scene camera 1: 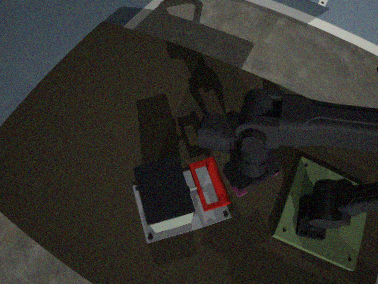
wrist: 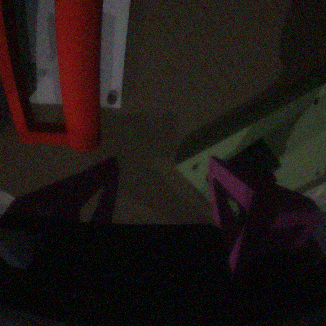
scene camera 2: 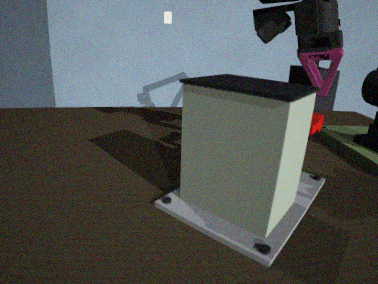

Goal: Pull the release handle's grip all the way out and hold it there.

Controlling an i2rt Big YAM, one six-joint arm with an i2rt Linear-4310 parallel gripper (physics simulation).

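The release handle is a red rectangular frame (scene camera 1: 219,181) (scene camera 2: 316,124) (wrist: 80,75) beside the tall pale box with a black top (scene camera 1: 162,192) (scene camera 2: 230,150). Its thick outer bar, the grip, faces away from the box. The box stands on a grey base plate (scene camera 1: 210,219) (scene camera 2: 215,225) (wrist: 113,60) with dark bolts at its corners. My gripper (scene camera 1: 259,183) (scene camera 2: 323,92) (wrist: 162,163) has magenta fingers, open with nothing between them. It hangs above and beside the handle, apart from it. In the wrist view the grip is up and left of the fingertips. The box hides most of the handle in scene camera 2.
A green plate (scene camera 1: 295,220) (scene camera 2: 345,142) (wrist: 300,140) lies on the far side of my gripper from the handle, with a black mechanism (scene camera 1: 325,210) on it. My dark arm reaches in from the right in scene camera 1. Shadows fall across the brown table (scene camera 1: 75,125).
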